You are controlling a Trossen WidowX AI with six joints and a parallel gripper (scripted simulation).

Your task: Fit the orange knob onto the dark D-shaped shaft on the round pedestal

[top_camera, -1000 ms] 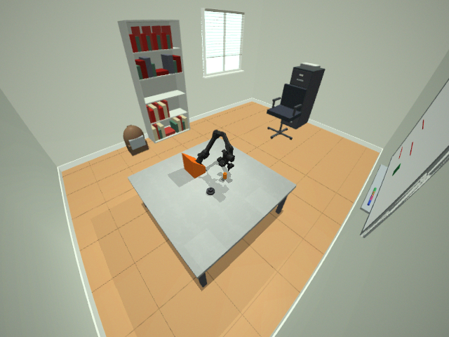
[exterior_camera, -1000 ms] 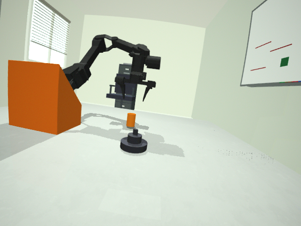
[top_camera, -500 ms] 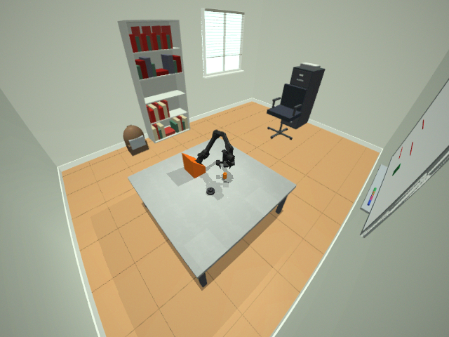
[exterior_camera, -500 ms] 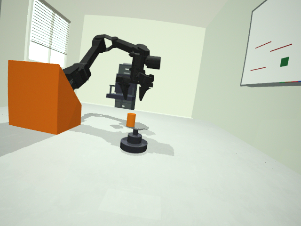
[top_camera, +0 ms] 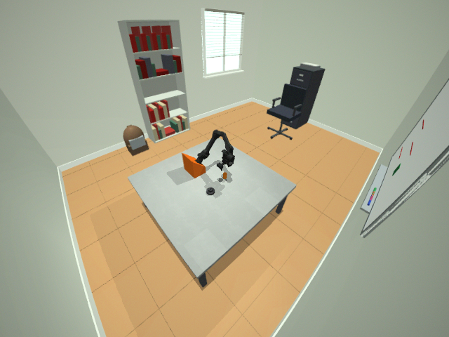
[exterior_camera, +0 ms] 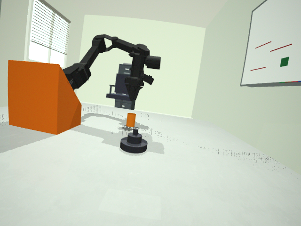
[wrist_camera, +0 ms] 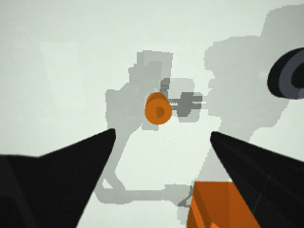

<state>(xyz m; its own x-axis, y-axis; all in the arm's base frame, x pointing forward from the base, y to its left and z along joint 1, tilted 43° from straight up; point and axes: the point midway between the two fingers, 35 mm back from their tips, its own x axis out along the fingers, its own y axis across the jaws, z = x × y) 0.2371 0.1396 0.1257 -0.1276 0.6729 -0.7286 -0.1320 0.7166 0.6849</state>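
Right now the knob is 10 cm below my gripper tip. The rest, counted from my gripper tip: dark pedestal (23 cm to the right, 10 cm below, 9 cm ahead).
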